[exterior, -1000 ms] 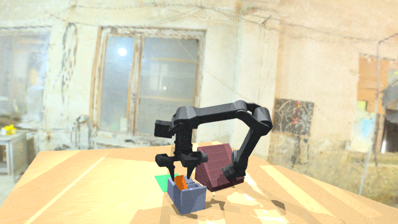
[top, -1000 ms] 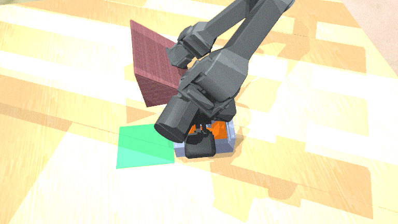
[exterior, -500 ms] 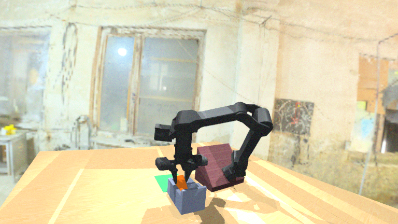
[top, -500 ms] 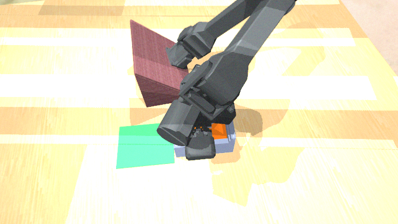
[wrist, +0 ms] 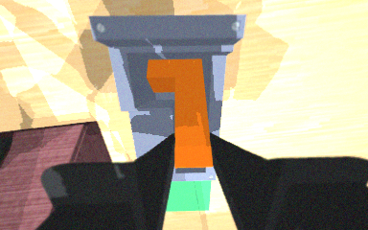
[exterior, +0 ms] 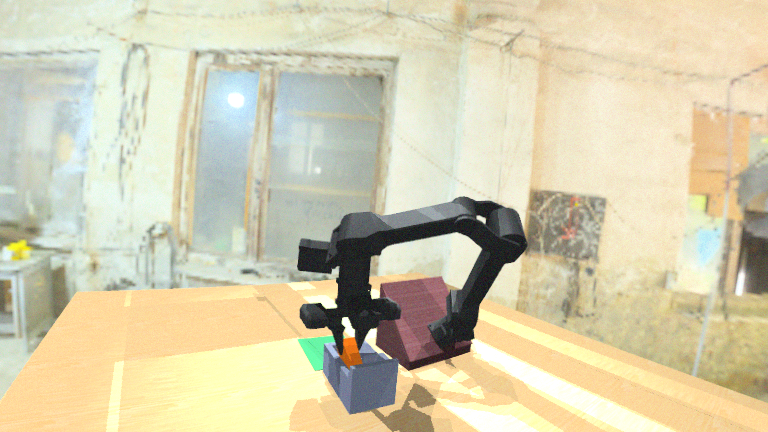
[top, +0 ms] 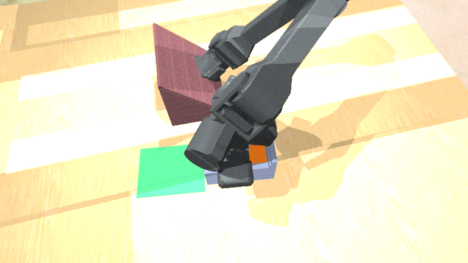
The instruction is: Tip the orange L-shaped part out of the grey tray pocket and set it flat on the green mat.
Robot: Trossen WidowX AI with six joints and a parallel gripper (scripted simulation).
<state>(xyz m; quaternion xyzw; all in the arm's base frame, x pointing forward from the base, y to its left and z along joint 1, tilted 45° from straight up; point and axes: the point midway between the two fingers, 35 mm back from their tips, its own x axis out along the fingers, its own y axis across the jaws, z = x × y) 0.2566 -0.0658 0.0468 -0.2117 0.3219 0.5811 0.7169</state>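
The green mat lies 130 mm to the right of my gripper tip, 80 mm below it and 50 mm behind it. Also, from my gripper tip: orange L-shaped part: 40 mm to the left, 30 mm below, 10 mm behind.
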